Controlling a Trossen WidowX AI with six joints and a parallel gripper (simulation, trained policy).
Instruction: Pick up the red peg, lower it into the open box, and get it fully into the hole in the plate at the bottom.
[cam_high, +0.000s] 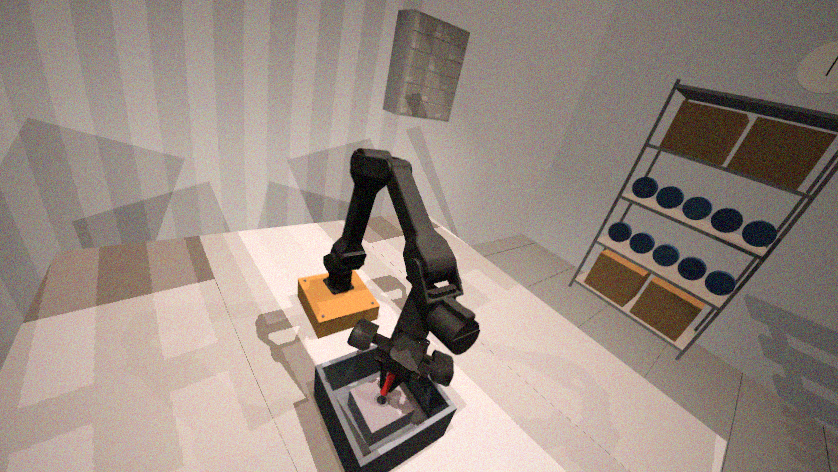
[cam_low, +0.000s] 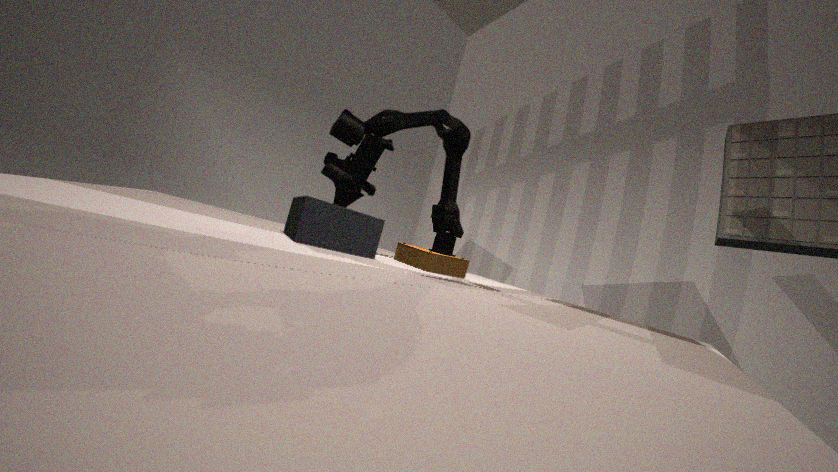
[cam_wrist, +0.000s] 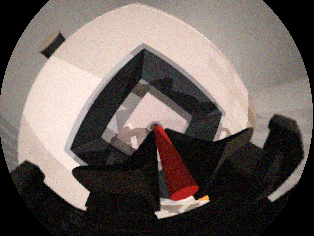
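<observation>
The red peg lies 1 cm to the left of my gripper tip and 3 cm above it. The rest, counted from my gripper tip: dark grey box 6 cm below; plate 4 cm below.
</observation>
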